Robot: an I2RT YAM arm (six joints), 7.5 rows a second.
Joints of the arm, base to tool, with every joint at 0 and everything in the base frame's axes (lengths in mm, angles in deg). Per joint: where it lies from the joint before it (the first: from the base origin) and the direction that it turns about. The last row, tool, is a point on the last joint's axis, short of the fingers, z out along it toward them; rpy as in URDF.
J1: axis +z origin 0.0 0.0 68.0
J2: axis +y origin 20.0 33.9 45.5
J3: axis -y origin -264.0 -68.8 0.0
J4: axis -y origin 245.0 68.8 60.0
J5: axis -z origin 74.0 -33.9 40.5
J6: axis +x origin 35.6 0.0 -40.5
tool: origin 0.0 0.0 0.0 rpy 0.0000 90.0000 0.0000
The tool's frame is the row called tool.
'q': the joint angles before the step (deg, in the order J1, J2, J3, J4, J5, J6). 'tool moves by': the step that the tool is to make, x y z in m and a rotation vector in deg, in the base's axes. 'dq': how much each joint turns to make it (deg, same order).
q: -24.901 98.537 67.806 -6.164 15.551 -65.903
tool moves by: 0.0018 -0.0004 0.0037 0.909 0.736 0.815
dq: -0.029 0.272 1.579 -2.329 -0.983 -0.108
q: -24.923 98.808 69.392 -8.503 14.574 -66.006
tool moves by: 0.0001 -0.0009 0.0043 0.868 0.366 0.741
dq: -0.215 -0.061 1.201 -1.937 -1.142 -0.099
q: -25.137 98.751 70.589 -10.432 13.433 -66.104
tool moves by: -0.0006 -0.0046 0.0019 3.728 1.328 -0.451
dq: -0.834 0.775 2.484 -4.930 -2.094 1.929
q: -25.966 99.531 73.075 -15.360 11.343 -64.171
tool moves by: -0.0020 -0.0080 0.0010 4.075 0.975 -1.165
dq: -1.387 0.987 2.438 -4.541 -2.361 2.212
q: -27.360 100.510 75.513 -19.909 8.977 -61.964
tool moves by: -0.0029 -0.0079 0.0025 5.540 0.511 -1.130
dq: -1.542 0.968 2.826 -5.285 -3.658 2.914
